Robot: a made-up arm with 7 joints. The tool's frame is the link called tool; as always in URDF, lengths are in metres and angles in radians.
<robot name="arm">
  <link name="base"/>
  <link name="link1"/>
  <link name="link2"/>
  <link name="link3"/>
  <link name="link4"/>
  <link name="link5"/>
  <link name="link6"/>
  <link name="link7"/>
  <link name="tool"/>
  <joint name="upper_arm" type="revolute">
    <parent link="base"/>
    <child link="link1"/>
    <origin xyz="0 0.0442 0"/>
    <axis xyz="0 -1 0"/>
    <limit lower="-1.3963" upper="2" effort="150" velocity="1.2"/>
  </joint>
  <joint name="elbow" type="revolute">
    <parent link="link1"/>
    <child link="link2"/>
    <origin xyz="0 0.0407 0"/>
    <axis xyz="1 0 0"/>
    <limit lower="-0.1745" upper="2" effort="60" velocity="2.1"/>
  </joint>
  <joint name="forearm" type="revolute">
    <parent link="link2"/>
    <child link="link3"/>
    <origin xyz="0 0 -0.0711"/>
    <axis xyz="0 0 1"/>
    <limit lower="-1.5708" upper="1.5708" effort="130" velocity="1.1"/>
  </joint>
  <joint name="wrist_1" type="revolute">
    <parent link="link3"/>
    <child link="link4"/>
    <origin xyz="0 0 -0.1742"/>
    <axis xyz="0 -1 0"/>
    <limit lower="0" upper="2.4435" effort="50" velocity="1.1"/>
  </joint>
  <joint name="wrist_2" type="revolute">
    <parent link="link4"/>
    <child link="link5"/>
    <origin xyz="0 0 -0.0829"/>
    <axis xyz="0 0 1"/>
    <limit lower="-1.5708" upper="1.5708" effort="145" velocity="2.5"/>
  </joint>
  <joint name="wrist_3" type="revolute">
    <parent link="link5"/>
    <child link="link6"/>
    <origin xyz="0 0 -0.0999"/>
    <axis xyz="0 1 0"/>
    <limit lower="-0.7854" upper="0.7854" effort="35" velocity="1.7"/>
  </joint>
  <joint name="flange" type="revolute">
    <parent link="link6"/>
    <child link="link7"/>
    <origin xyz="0 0 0"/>
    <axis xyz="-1 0 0"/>
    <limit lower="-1.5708" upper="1.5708" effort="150" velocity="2.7"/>
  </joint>
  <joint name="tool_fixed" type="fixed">
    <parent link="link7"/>
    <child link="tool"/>
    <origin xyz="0 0 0"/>
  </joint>
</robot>
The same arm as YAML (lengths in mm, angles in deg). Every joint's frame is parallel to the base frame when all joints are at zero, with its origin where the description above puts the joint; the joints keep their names.
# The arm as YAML. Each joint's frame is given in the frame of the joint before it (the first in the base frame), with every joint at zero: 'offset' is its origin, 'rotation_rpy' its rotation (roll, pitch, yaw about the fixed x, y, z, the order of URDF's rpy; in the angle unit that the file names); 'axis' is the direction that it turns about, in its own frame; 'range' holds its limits. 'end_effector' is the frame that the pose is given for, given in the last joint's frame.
length_unit: mm
angle_unit: deg
chain:
  - id: upper_arm
    offset: [0.0, 44.2, 0.0]
    rotation_rpy: [0.0, 0.0, 0.0]
    axis: "-y"
    range: [-80.0, 114.59]
  - id: elbow
    offset: [0.0, 40.7, 0.0]
    rotation_rpy: [0.0, 0.0, 0.0]
    axis: "+x"
    range: [-10.0, 114.59]
  - id: forearm
    offset: [0.0, 0.0, -71.1]
    rotation_rpy: [0.0, 0.0, 0.0]
    axis: "+z"
    range: [-90.0, 90.0]
  - id: wrist_1
    offset: [0.0, 0.0, -174.2]
    rotation_rpy: [0.0, 0.0, 0.0]
    axis: "-y"
    range: [0.0, 140.0]
  - id: wrist_2
    offset: [0.0, 0.0, -82.9]
    rotation_rpy: [0.0, 0.0, 0.0]
    axis: "+z"
    range: [-90.0, 90.0]
  - id: wrist_3
    offset: [0.0, 0.0, -99.9]
    rotation_rpy: [0.0, 0.0, 0.0]
    axis: "+y"
    range: [-45.0, 45.0]
  - id: flange
    offset: [0.0, 0.0, 0.0]
    rotation_rpy: [0.0, 0.0, 0.0]
    axis: "-x"
    range: [-90.0, 90.0]
end_effector:
  offset: [0.0, 0.0, 0.0]
  rotation_rpy: [0.0, 0.0, 0.0]

